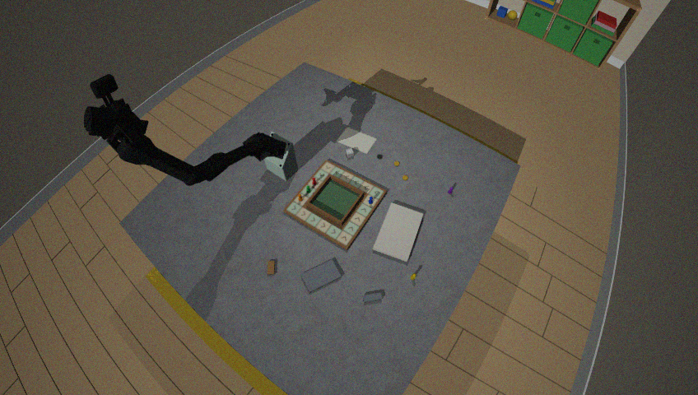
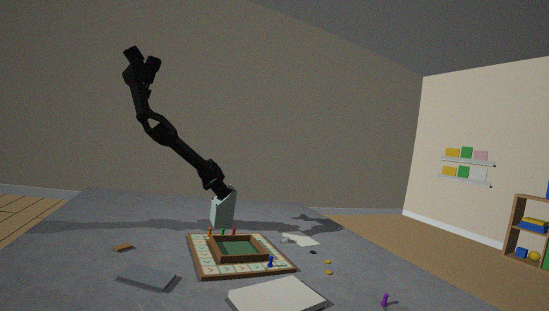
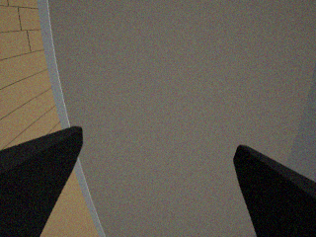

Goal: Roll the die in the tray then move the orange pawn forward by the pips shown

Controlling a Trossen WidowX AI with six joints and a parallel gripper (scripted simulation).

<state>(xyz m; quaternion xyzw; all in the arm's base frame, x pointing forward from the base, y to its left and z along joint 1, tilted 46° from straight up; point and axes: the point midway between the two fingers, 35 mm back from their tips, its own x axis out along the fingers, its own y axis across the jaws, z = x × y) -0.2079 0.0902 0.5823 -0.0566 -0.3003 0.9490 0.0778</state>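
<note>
Right now my gripper tip is 560 mm above the white die, 540 mm to the right of it and 500 mm short of it. Also, from my gripper tip: green pawn: 550 mm below, 450 mm ahead, 300 mm to the left; then orange pawn: 550 mm below, 450 mm ahead, 250 mm to the left; then brown block: 570 mm below, 500 mm ahead, 30 mm to the right.
</note>
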